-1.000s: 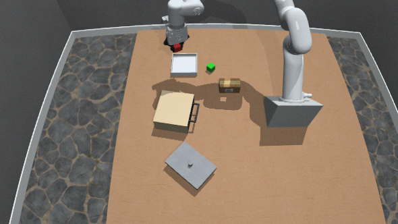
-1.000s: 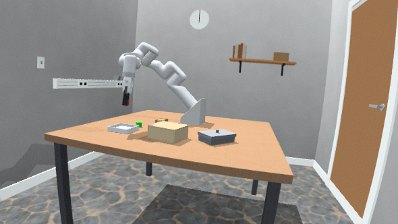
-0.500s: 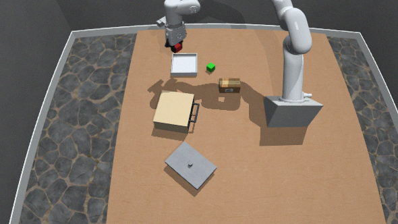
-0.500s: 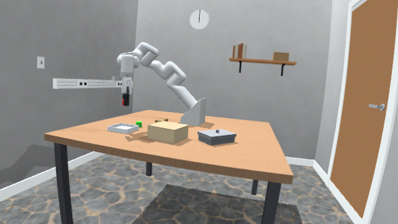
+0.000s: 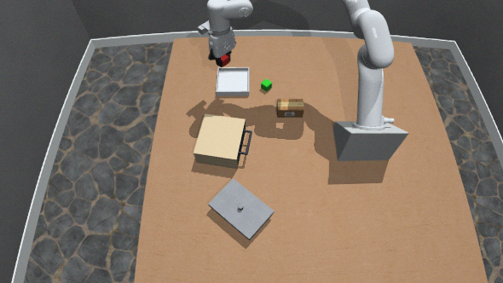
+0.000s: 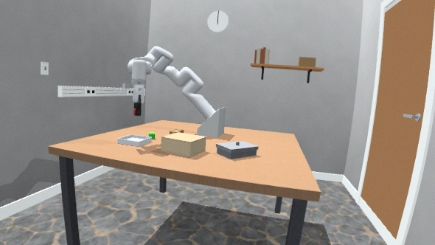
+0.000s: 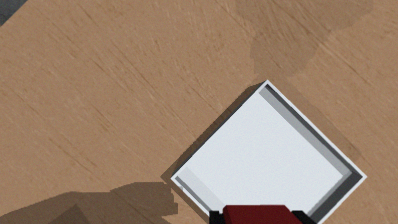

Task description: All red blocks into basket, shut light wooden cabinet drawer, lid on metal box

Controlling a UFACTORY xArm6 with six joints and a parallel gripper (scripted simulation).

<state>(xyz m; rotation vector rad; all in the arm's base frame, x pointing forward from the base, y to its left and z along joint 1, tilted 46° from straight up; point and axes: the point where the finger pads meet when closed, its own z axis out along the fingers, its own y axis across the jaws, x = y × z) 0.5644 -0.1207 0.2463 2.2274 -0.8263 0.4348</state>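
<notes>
Now: hand 170 mm above the white basket, 30 mm to the left of it and 30 mm past it. The rest, counted from my hand: metal box (560 mm to the left, 160 mm below, 110 mm behind); flat lid (560 mm to the left, 140 mm below, 110 mm behind); taped cardboard box (280 mm behind, 150 mm below, 120 mm to the left).
</notes>
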